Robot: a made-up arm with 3 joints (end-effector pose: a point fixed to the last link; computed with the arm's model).
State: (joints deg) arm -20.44 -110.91 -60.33
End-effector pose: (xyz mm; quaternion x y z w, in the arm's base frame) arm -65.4 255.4 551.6 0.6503 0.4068 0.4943 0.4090
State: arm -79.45 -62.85 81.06
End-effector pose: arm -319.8 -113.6 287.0 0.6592 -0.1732 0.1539 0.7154
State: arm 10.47 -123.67 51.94
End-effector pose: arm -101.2 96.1 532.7 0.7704 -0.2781 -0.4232 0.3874
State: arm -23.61 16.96 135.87
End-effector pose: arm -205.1 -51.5 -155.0 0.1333 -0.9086 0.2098 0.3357
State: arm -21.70 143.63 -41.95
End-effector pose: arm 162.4 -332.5 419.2 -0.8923 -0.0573 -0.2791 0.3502
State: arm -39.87 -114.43 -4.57
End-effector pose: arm -100.2 107.7 524.9 0.7823 0.3067 0.2160 0.4972
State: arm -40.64 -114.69 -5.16
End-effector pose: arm -100.6 106.6 526.1 0.7803 0.3149 0.2227 0.4923
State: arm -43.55 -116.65 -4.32
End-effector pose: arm -99.5 92.8 531.3 0.7824 0.3339 0.2244 0.4754
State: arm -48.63 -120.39 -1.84
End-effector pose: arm -93.7 66.5 539.5 0.7874 0.3645 0.2173 0.4472
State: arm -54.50 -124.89 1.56
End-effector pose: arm -81.6 36.6 547.0 0.7910 0.4003 0.2011 0.4167
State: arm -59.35 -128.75 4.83
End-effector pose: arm -67.2 13.0 551.5 0.7917 0.4302 0.1809 0.3942
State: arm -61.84 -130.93 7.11
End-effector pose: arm -57.8 0.2 553.1 0.7922 0.4445 0.1646 0.3845
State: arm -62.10 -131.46 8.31
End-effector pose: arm -55.4 -3.7 552.9 0.7943 0.4434 0.1549 0.3853
